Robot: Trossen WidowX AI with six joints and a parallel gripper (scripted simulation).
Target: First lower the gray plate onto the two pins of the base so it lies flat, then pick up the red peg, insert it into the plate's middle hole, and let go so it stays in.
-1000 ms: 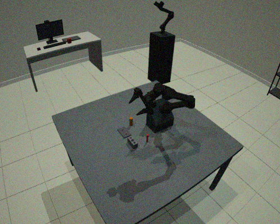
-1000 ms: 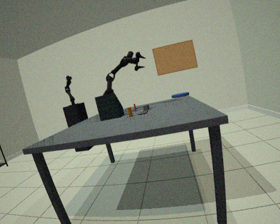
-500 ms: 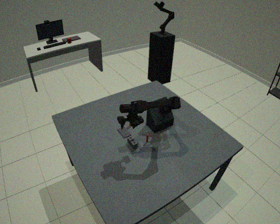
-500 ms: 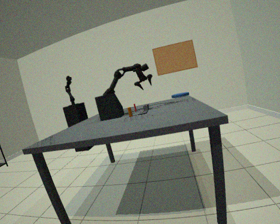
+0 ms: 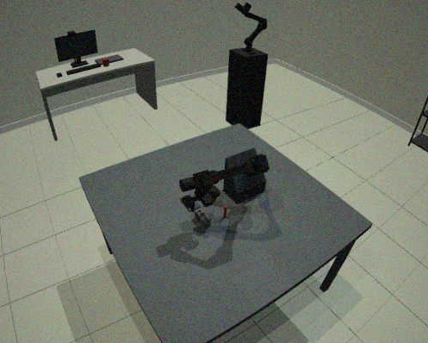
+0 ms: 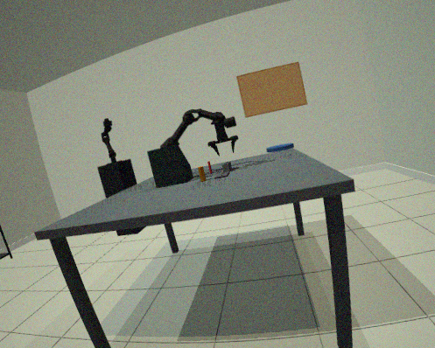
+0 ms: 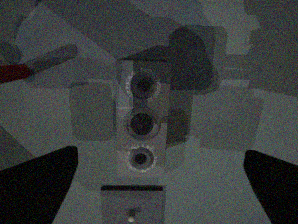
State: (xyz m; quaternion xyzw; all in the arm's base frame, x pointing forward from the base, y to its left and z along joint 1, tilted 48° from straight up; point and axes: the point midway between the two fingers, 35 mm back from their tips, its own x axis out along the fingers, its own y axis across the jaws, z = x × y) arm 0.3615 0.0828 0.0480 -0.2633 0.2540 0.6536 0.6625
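Right now my gripper tip is 10 mm past the gray plate and 70 mm above it. Round my gripper tip: red peg (130 mm behind, 30 mm to the left, 60 mm below); orange cylinder (120 mm behind, 210 mm to the right, 60 mm below).
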